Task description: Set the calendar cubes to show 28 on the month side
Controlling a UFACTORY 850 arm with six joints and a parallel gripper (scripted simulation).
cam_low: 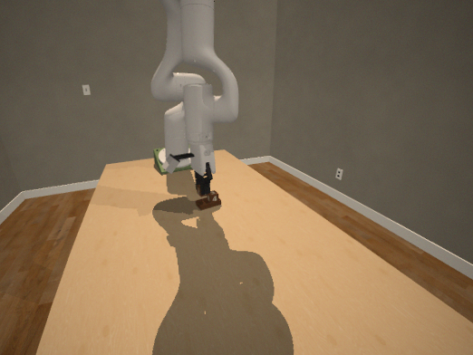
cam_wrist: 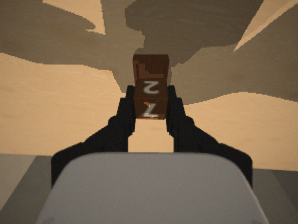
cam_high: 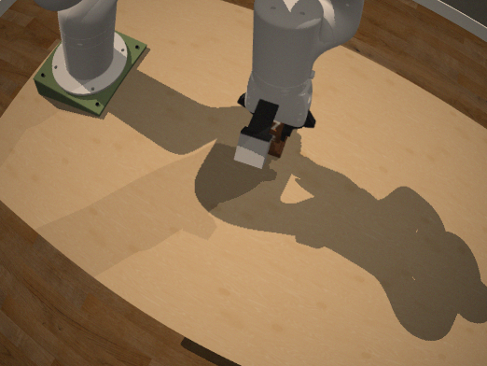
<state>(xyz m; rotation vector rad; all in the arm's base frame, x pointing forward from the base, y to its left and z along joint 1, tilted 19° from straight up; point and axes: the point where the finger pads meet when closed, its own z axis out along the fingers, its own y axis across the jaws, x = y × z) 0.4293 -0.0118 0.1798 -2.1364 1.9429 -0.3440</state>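
My gripper is now 2 cm to the right of the tray and 7 cm above it.
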